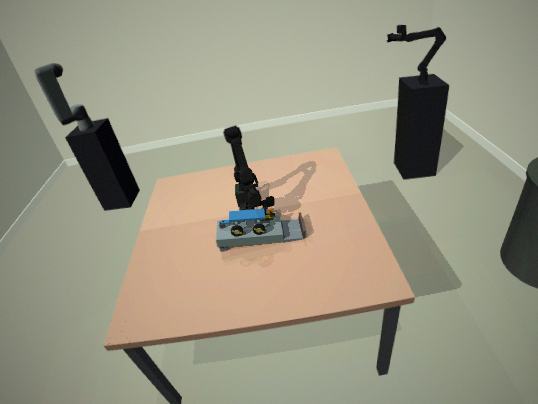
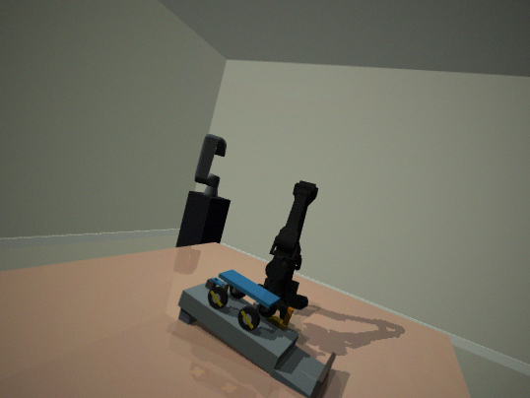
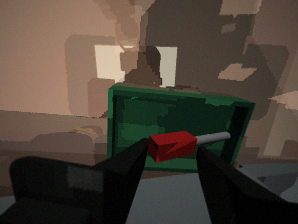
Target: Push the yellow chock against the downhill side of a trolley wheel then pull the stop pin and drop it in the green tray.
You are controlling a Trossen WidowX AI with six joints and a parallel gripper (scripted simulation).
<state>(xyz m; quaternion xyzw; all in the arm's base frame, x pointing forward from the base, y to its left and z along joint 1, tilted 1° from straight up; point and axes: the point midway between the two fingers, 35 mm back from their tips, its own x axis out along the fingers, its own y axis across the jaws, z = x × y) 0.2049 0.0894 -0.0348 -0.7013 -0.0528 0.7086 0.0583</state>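
Right now my gripper tip is 20 mm to the right of the stop pin and 10 mm above it. From my gripper tip the other things lie so: grey ramp (120 mm ahead, 60 mm to the right, 20 mm above); then green tray (10 mm to the left, 40 mm below); then yellow chock (60 mm ahead, 30 mm to the left, 50 mm above).
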